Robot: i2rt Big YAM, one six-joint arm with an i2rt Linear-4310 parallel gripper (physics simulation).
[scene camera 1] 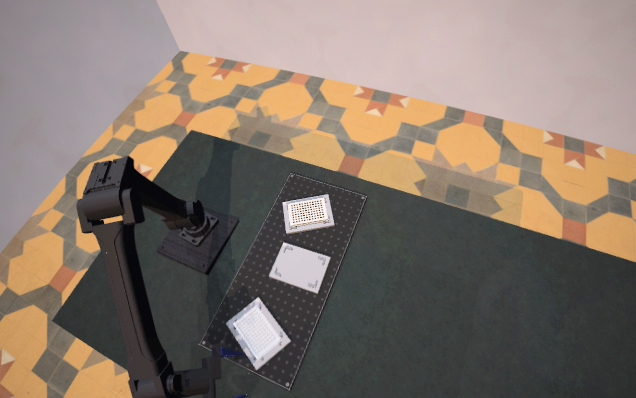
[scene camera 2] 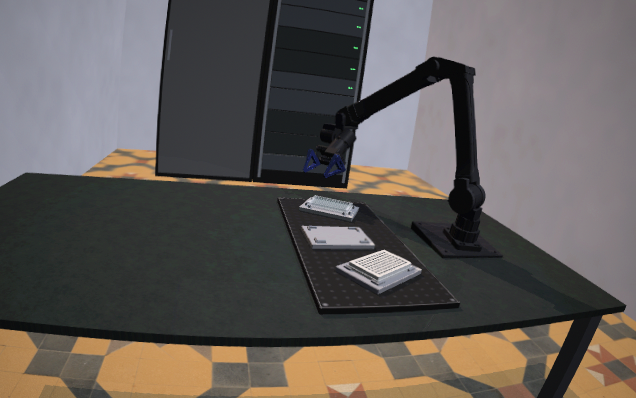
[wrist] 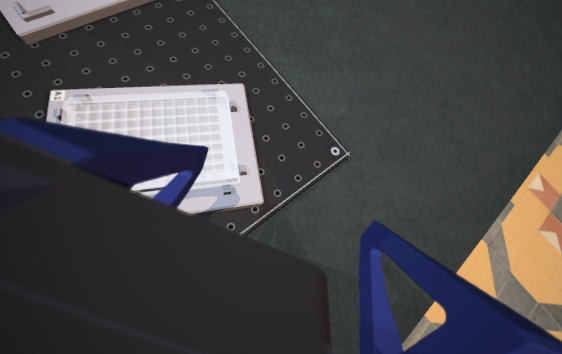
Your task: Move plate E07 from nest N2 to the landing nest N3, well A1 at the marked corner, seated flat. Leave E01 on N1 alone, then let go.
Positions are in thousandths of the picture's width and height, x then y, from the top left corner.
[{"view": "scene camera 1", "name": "clear well plate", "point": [400, 825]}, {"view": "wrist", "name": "my gripper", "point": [515, 552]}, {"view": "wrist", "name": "clear well plate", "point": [350, 335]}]
